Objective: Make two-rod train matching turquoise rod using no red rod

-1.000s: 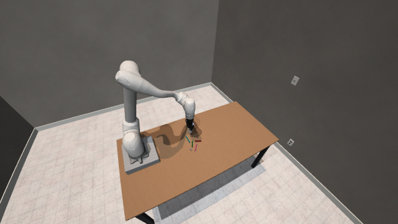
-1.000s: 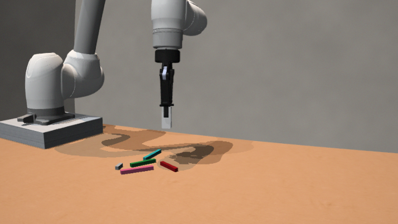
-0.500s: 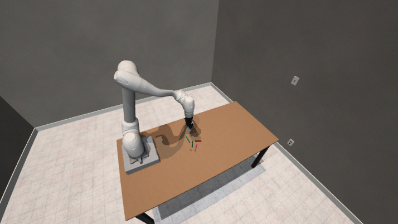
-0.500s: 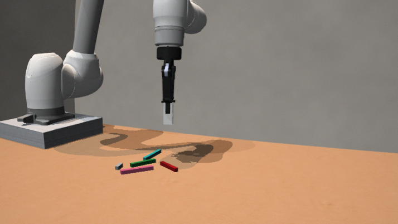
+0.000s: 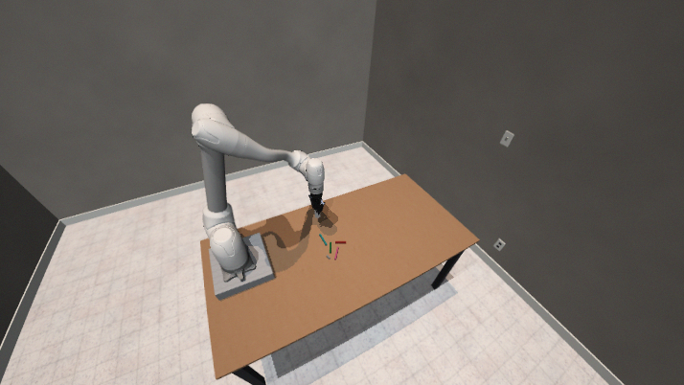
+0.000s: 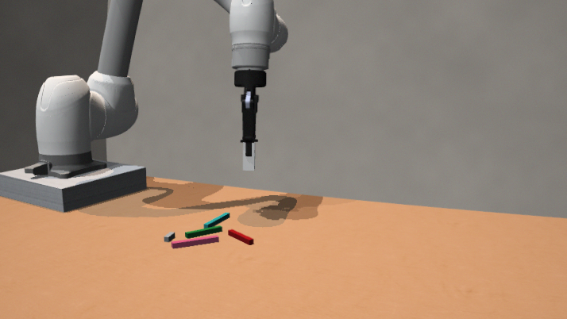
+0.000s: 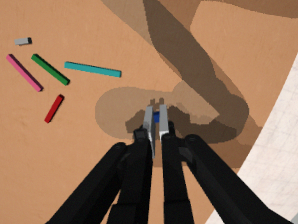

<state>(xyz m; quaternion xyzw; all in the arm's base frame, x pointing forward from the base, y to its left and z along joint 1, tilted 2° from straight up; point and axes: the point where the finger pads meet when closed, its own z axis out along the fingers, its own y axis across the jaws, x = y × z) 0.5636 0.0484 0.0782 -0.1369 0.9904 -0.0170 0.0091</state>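
Now: the pink rod 1 cm behind my hand, 26 cm to the right of it and 13 cm below it. From my hand the other things lie so: turquoise rod (3 cm behind, 12 cm to the right, 13 cm below); then green rod (2 cm behind, 20 cm to the right, 13 cm below); then blue rod (3 cm below).
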